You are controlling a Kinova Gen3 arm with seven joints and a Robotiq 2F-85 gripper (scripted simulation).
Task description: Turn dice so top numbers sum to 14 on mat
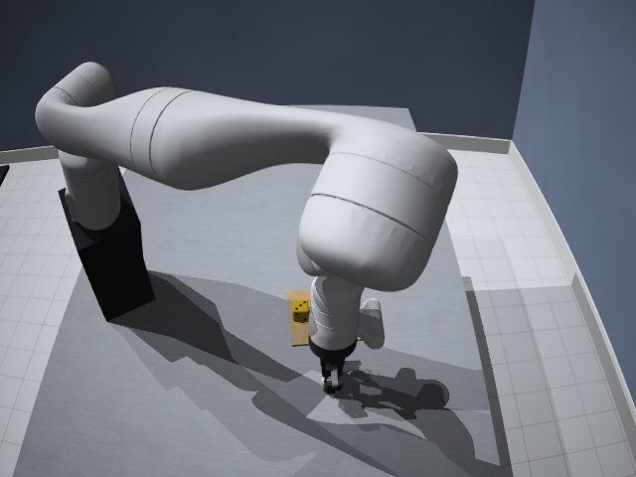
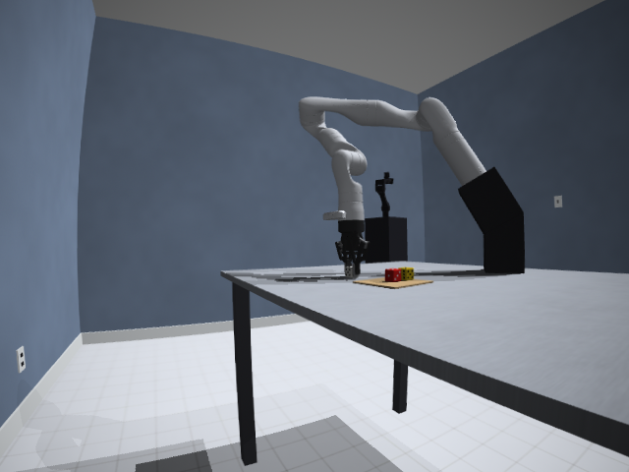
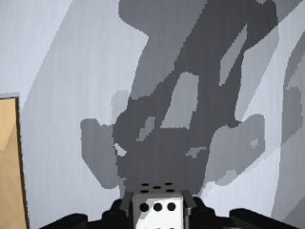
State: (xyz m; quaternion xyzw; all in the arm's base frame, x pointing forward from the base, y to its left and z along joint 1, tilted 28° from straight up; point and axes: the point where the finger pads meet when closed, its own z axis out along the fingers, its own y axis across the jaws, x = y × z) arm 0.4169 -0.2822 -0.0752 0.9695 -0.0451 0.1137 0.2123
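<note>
Now: the red die 17 cm to the left of my hand and 3 cm ahead of it. Round my hand: tan mat: 16 cm to the left, 3 cm ahead, 2 cm below; yellow die: 17 cm to the left, 2 cm behind; white die: 1 cm below.
</note>
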